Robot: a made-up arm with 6 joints.
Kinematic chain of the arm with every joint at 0, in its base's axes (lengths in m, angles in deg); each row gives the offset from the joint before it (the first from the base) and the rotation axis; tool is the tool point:
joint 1: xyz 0 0 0.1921 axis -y
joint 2: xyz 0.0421 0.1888 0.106 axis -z
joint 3: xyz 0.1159 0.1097 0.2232 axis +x
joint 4: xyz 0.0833 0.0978 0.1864 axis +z
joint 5: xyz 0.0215 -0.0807 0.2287 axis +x
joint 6: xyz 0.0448 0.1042 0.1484 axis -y
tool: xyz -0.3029 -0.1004 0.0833
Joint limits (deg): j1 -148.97..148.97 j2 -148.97..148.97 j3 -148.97..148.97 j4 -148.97..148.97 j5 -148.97..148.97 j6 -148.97..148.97
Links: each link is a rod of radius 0.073 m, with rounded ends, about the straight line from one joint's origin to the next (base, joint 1, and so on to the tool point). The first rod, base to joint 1, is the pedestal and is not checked.
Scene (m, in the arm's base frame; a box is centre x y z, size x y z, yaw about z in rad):
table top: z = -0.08
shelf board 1: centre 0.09 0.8 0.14 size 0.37 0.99 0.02 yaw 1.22
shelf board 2: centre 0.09 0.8 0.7 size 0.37 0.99 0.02 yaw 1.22
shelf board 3: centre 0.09 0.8 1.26 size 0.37 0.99 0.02 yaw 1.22
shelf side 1: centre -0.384 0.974 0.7 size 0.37 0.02 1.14 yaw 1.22
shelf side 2: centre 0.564 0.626 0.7 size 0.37 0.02 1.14 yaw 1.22
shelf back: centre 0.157 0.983 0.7 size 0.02 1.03 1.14 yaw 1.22
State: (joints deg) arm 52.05 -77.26 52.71 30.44 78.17 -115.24
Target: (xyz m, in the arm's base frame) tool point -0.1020 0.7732 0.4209
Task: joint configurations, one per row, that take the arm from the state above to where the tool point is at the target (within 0.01 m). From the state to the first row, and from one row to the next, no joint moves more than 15 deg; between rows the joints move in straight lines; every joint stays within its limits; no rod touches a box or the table.
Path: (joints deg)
1: 62.74 -71.15 51.13 20.77 81.61 -110.81
2: 73.43 -65.03 49.56 11.10 85.05 -106.37
3: 80.14 -76.69 46.36 4.36 99.70 -98.37
4: 86.84 -88.36 43.15 -2.38 114.35 -90.36
5: 93.55 -100.02 39.95 -9.12 129.00 -82.35
6: 78.91 -101.21 51.02 3.87 121.50 -93.07
7: 64.27 -102.40 62.09 16.86 114.01 -103.79

